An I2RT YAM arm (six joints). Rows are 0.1 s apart.
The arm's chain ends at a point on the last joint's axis. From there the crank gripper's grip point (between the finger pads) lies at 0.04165 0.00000 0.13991 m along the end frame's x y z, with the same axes.
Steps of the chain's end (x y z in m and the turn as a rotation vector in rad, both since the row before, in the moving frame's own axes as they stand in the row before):
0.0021, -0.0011, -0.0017, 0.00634, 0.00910, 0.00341
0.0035, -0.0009, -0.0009, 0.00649, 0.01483, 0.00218
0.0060, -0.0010, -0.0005, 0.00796, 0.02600, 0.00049
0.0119, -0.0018, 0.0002, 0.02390, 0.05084, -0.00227
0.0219, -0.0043, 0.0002, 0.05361, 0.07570, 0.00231
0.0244, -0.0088, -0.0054, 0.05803, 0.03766, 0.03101
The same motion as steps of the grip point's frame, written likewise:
0.0034, -0.0018, -0.0021, 0.00634, 0.00910, 0.00341
0.0056, -0.0017, -0.0015, 0.00649, 0.01483, 0.00218
0.0096, -0.0021, -0.0016, 0.00796, 0.02600, 0.00049
0.0190, -0.0052, -0.0021, 0.02390, 0.05084, -0.00227
0.0324, -0.0116, -0.0035, 0.05361, 0.07570, 0.00231
0.0297, -0.0155, -0.0073, 0.05803, 0.03766, 0.03101

